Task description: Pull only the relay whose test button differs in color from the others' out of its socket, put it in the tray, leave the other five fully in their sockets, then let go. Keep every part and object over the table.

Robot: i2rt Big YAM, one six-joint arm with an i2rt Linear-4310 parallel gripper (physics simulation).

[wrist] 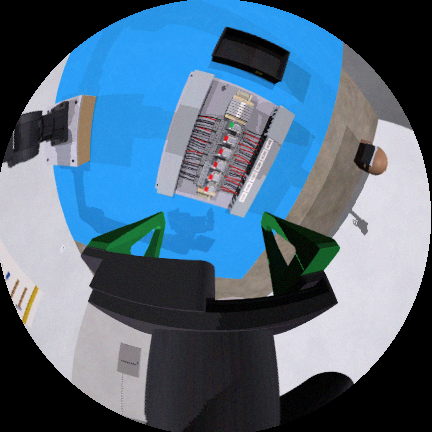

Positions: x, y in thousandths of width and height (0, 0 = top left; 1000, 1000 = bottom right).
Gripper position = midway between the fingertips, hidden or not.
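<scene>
Socket panel (503, 230) visible. My gripper (492, 501) visible too.
</scene>
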